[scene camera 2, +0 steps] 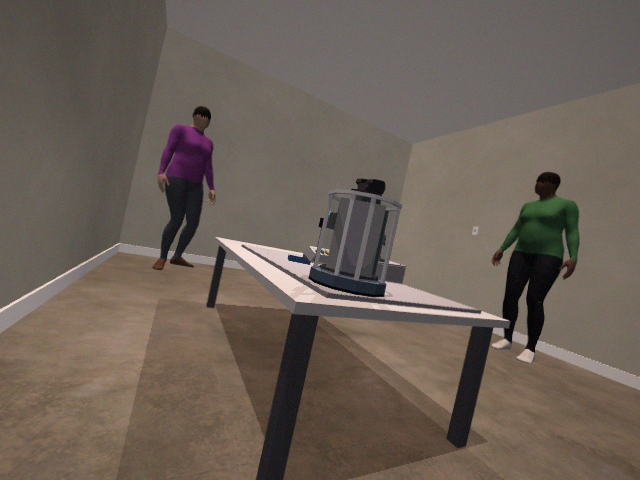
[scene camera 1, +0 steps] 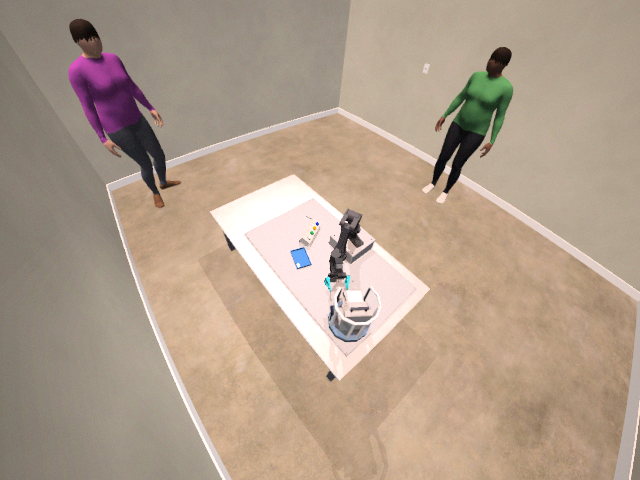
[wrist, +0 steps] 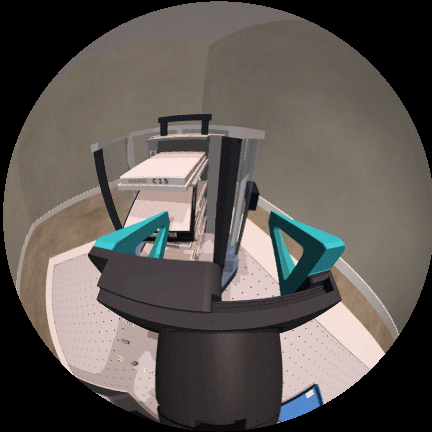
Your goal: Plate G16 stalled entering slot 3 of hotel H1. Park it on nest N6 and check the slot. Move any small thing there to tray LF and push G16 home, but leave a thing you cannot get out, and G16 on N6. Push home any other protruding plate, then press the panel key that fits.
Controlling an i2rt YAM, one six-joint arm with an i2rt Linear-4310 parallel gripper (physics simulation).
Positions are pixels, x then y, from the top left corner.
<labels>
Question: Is the gripper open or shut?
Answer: Open.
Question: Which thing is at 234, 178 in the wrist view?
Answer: A round plate rack.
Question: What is the gripper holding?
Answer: Nothing.
</labels>
